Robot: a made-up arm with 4 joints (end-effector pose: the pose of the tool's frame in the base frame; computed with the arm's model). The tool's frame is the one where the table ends.
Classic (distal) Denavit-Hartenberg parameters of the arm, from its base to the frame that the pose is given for. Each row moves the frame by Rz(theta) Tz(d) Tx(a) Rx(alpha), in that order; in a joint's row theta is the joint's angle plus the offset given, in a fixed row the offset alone. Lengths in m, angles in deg.
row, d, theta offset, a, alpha
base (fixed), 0.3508, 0, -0.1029, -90
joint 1, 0.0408, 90, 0.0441, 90
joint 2, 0.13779, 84.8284, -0.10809, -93.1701
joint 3, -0.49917, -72.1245, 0.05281, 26.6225
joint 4, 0.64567, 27.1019, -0.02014, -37.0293
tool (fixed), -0.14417, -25.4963, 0, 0
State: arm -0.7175 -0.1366 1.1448 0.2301
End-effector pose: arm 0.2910 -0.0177 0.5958 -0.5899 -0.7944 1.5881
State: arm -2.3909 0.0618 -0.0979 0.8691
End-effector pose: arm -0.2973 -0.3065 0.6227 1.2533 2.7785 -0.5441
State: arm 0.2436 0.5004 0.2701 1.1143
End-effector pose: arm 0.2432 -0.1751 0.1013 0.6934 -0.9587 1.2005
Working (the frame after each row of the table, in the pose's form):
after base (fixed): -0.1029 0.0000 0.3508 -1.5708 0.0000 0.0000
after joint 1: -0.1135 0.0408 0.3080 0.0000 1.8144 0.0000
after joint 2: 0.0098 -0.0583 0.2329 0.4602 -0.1715 1.4814
after joint 3: -0.0276 0.1661 -0.2145 0.9012 0.1827 0.4961
after joint 4: 0.2088 -0.2991 0.1663 0.4911 -1.1495 1.5873

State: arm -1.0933 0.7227 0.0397 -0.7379
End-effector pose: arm 0.2993 -0.2450 0.4321 0.5353 -0.9626 -0.0499
Working (the frame after each row of the table, in the pose's form):
after base (fixed): -0.1029 0.0000 0.3508 -1.5708 0.0000 0.0000
after joint 1: -0.0637 0.0408 0.3305 0.0000 0.4775 0.0000
after joint 2: 0.0563 -0.0464 0.4235 -0.4296 -1.3716 1.6609
after joint 3: 0.4373 0.2613 0.3132 0.7703 -1.0558 0.9175
after joint 4: 0.1853 -0.3043 0.4973 0.3115 -1.0630 0.3490

